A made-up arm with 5 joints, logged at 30 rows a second.
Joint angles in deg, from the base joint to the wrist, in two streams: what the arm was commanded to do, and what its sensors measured. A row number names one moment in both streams.
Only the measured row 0 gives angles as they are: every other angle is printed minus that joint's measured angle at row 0.
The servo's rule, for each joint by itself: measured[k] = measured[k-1] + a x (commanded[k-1-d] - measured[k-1]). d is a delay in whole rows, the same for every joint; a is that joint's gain. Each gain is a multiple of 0.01, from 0.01 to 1. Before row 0 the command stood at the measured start. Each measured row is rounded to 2 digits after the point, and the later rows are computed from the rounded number. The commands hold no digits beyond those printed.
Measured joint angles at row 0:
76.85 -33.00 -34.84 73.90 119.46
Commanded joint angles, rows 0 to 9:
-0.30 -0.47 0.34 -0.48 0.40
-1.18 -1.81 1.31 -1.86 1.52
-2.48 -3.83 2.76 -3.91 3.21
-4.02 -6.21 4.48 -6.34 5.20
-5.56 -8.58 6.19 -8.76 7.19
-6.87 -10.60 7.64 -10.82 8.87
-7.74 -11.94 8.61 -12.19 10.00
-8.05 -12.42 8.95 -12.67 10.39
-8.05 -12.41 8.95 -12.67 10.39
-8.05 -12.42 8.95 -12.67 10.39
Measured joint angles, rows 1 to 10:
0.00 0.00 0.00 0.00 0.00
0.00 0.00 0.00 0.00 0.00
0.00 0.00 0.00 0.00 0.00
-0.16 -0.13 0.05 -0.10 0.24
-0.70 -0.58 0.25 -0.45 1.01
-1.64 -1.46 0.65 -1.14 2.33
-2.90 -2.74 1.26 -2.18 4.05
-4.31 -4.32 2.05 -3.50 5.93
-5.67 -6.02 2.94 -4.96 7.69
-6.77 -7.62 3.85 -6.41 9.08
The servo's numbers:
d 3
a 0.53 0.27 0.16 0.20 0.60

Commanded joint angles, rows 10 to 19:
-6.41 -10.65 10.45 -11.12 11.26
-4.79 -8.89 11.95 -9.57 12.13
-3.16 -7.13 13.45 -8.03 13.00
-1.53 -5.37 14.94 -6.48 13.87
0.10 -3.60 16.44 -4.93 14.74
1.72 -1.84 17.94 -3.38 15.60
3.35 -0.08 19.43 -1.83 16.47
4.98 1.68 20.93 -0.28 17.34
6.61 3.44 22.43 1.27 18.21
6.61 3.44 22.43 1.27 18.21
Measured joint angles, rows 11 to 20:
-7.45 -8.92 4.67 -7.66 9.87
-7.77 -9.86 5.35 -8.66 10.18
-7.92 -10.55 5.93 -9.46 10.31
-7.12 -10.58 6.65 -9.79 10.88
-5.89 -10.12 7.50 -9.75 11.63
-4.44 -9.31 8.45 -9.41 12.45
-2.90 -8.25 9.49 -8.82 13.30
-1.31 -6.99 10.60 -8.04 14.16
0.30 -5.60 11.77 -7.11 15.02
1.92 -4.11 13.00 -6.05 15.89

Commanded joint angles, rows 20 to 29:
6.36 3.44 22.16 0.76 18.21
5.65 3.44 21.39 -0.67 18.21
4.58 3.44 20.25 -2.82 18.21
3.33 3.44 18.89 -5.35 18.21
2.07 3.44 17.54 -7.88 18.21
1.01 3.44 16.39 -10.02 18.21
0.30 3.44 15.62 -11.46 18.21
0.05 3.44 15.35 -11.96 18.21
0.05 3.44 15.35 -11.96 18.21
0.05 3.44 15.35 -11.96 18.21
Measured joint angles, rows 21 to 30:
3.54 -2.55 14.27 -4.90 16.76
5.17 -0.93 15.58 -3.67 17.63
5.93 0.25 16.68 -2.68 17.98
6.16 1.11 17.56 -1.99 18.12
5.89 1.74 18.17 -1.73 18.17
5.20 2.20 18.50 -1.95 18.19
4.21 2.53 18.56 -2.63 18.20
3.08 2.78 18.40 -3.68 18.21
1.98 2.96 18.08 -4.95 18.21
1.09 3.09 17.69 -6.25 18.21

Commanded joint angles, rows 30 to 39:
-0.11 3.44 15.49 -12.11 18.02
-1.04 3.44 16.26 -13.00 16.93
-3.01 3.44 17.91 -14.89 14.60
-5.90 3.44 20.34 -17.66 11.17
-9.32 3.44 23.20 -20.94 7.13
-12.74 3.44 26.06 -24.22 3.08
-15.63 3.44 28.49 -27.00 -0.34
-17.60 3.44 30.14 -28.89 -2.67
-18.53 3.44 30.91 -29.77 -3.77
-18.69 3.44 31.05 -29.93 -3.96
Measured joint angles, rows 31 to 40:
0.54 3.18 17.32 -7.39 18.21
0.28 3.25 17.00 -8.30 18.21
0.16 3.30 16.74 -9.03 18.21
0.02 3.34 16.54 -9.65 18.10
-0.54 3.37 16.50 -10.32 17.40
-1.85 3.39 16.73 -11.23 15.72
-4.00 3.40 17.31 -12.52 12.99
-6.82 3.41 18.25 -14.20 9.47
-9.96 3.42 19.50 -16.20 5.64
-12.97 3.43 20.94 -18.36 2.05

